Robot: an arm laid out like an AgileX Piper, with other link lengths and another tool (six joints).
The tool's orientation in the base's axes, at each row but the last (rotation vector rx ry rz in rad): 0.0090, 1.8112, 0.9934; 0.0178, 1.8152, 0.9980; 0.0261, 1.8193, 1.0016; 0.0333, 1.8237, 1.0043; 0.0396, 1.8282, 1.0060; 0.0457, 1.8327, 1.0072; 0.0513, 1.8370, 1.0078; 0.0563, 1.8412, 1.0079
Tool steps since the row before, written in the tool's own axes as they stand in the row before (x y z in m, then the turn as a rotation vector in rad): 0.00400, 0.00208, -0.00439, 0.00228, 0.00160, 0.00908; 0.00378, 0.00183, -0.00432, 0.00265, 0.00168, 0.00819; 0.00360, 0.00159, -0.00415, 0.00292, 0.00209, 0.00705; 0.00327, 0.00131, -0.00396, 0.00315, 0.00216, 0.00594; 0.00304, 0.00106, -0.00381, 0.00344, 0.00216, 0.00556; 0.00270, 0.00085, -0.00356, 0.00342, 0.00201, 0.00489; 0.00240, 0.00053, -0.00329, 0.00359, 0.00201, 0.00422; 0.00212, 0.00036, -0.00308, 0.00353, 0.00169, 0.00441
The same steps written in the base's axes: -0.00617, 0.00037, -0.00118, 0.00528, 0.00764, -0.00197; -0.00591, 0.00017, -0.00114, 0.00438, 0.00731, -0.00208; -0.00561, 0.00006, -0.00113, 0.00320, 0.00699, -0.00186; -0.00519, -0.00014, -0.00105, 0.00220, 0.00646, -0.00183; -0.00487, -0.00030, -0.00103, 0.00176, 0.00635, -0.00199; -0.00443, -0.00042, -0.00092, 0.00131, 0.00583, -0.00197; -0.00396, -0.00059, -0.00092, 0.00071, 0.00550, -0.00200; -0.00360, -0.00069, -0.00084, 0.00101, 0.00538, -0.00219
